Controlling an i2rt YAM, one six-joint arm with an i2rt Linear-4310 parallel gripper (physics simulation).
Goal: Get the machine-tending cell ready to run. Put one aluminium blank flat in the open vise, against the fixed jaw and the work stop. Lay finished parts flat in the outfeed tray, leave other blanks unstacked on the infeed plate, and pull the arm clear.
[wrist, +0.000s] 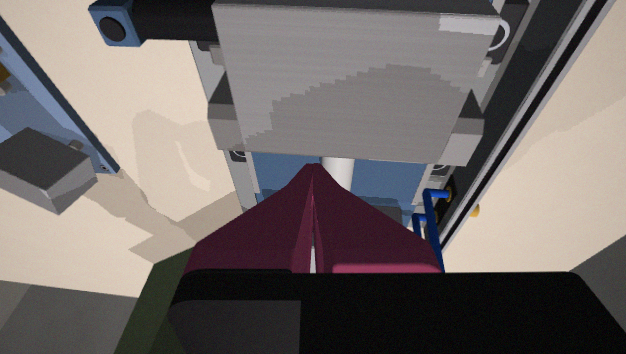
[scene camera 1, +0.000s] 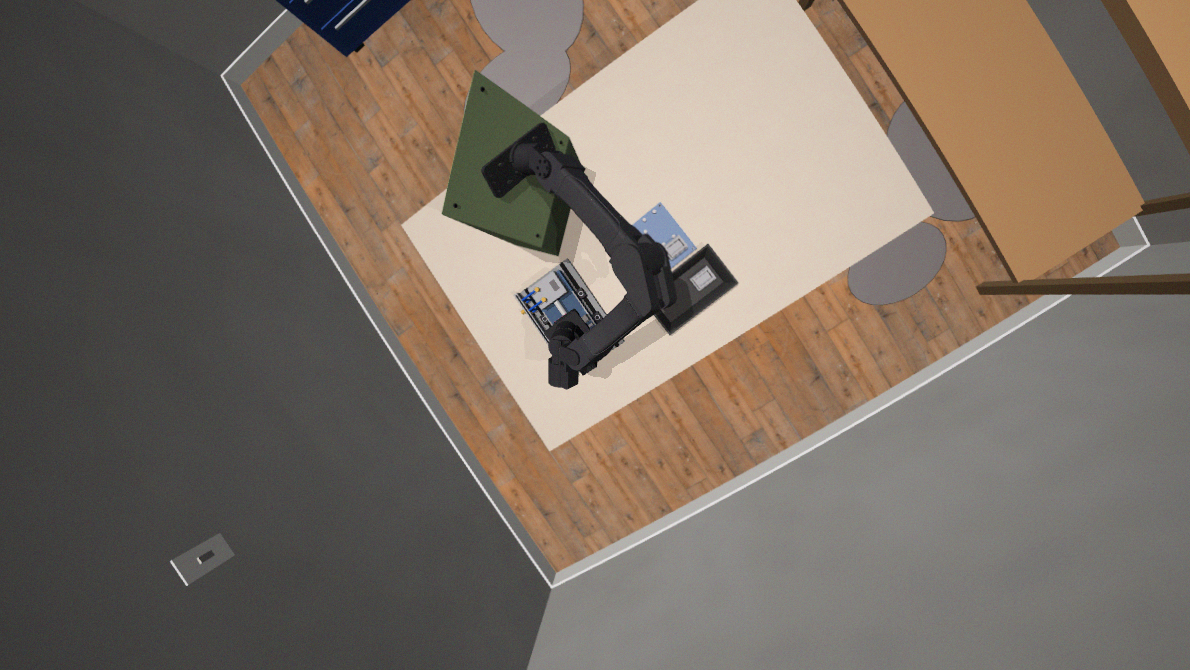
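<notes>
My gripper is shut and empty, its maroon fingertips just in front of the lower edge of a large grey block, seemingly the blank, in the wrist view. The blank's broad face fills the upper middle of the vise. The work stop's black pin meets its left side. It overlaps a jaw; whether it lies flat or touches the fixed jaw cannot be told. A grey block is at the infeed plate on the left. A finished part lies in the outfeed tray.
In the scene view, the arm reaches from the green base over the edges of the infeed plate and tray to the vise. Blue fittings stand at the vise's right side in the wrist view. A pale block lies on the infeed plate.
</notes>
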